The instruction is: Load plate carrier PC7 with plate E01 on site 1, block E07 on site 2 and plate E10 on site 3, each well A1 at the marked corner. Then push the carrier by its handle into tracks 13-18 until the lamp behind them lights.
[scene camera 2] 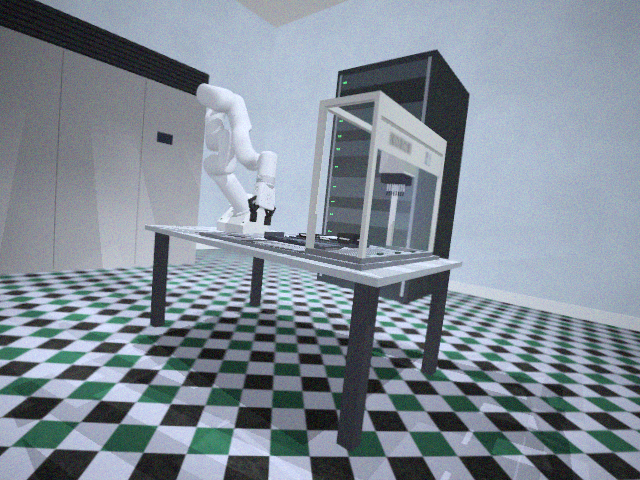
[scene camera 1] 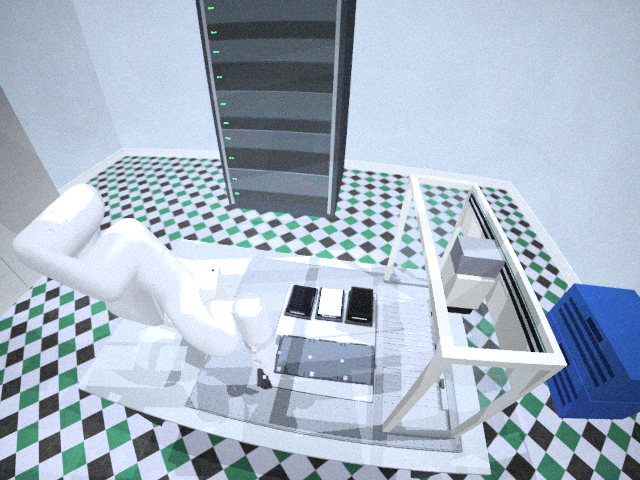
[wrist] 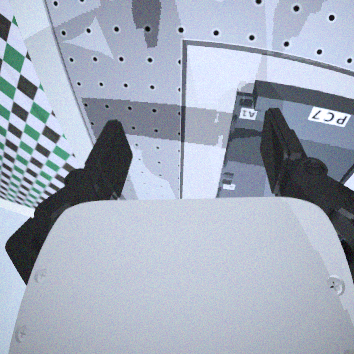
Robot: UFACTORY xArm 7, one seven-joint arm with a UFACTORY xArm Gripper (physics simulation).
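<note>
The dark carrier PC7 lies flat, its upper face bare in scene camera 1. Its PC7 label and an A1 tag show in the wrist view. Behind it, a black plate or block, a white one and another black one stand in a row; their labels cannot be read. The grooved track deck is right of them; track numbers and the lamp cannot be made out. My gripper is open and empty, above the worktop by the carrier's left end.
A cream frame stands over the deck, with a pipetting head inside. The table's near edge runs in front. A blue box is at the right, and a dark rack stands behind.
</note>
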